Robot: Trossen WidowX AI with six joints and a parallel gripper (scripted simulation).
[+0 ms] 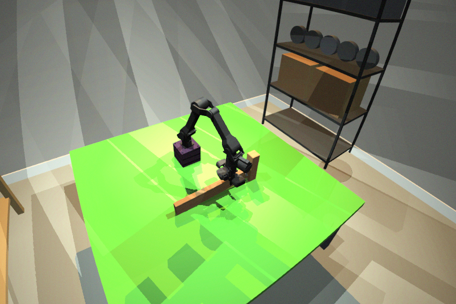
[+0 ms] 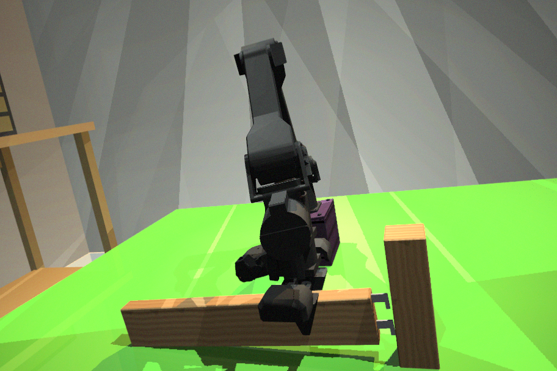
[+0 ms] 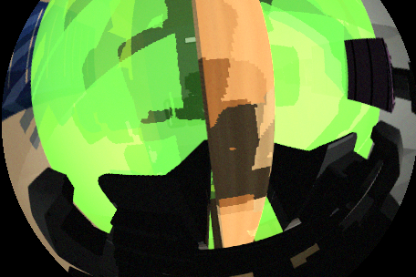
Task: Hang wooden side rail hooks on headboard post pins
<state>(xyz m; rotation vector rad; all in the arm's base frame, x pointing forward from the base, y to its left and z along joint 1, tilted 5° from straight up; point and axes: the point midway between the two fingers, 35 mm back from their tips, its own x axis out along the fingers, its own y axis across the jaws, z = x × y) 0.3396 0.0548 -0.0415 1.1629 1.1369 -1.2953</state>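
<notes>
Right now the headboard post is 15 cm to the left of my gripper tip, 4 cm above it and 1 cm ahead of it.
</notes>
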